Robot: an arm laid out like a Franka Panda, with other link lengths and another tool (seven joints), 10 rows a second.
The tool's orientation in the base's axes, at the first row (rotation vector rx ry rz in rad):
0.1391 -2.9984 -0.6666
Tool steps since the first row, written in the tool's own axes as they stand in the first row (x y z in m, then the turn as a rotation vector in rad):
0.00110 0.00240 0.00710 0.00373 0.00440 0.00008
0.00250 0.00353 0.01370 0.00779 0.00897 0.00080
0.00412 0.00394 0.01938 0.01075 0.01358 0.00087
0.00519 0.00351 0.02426 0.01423 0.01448 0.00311
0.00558 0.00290 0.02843 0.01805 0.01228 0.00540
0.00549 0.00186 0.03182 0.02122 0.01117 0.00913
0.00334 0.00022 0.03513 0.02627 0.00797 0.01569
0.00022 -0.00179 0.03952 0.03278 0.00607 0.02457
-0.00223 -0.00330 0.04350 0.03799 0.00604 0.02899
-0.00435 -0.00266 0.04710 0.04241 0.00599 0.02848
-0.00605 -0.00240 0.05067 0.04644 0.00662 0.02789
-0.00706 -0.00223 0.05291 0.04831 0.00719 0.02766
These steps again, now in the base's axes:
-0.00187 0.00503 -0.00535 -0.00404 0.00362 0.00197
-0.00390 0.00867 -0.01077 -0.00847 0.00763 0.00345
-0.00603 0.01126 -0.01565 -0.01176 0.01151 0.00548
-0.00747 0.01281 -0.02020 -0.01547 0.01291 0.00400
-0.00817 0.01396 -0.02421 -0.01930 0.01149 0.00116
-0.00829 0.01446 -0.02772 -0.02268 0.01173 -0.00253
-0.00631 0.01459 -0.03151 -0.02802 0.01107 -0.00960
-0.00344 0.01493 -0.03647 -0.03510 0.01241 -0.01813
-0.00123 0.01549 -0.04082 -0.04065 0.01371 -0.02190
0.00053 0.01780 -0.04390 -0.04500 0.01299 -0.02126
0.00190 0.01970 -0.04710 -0.04900 0.01290 -0.02028
0.00270 0.02090 -0.04909 -0.05088 0.01313 -0.01974

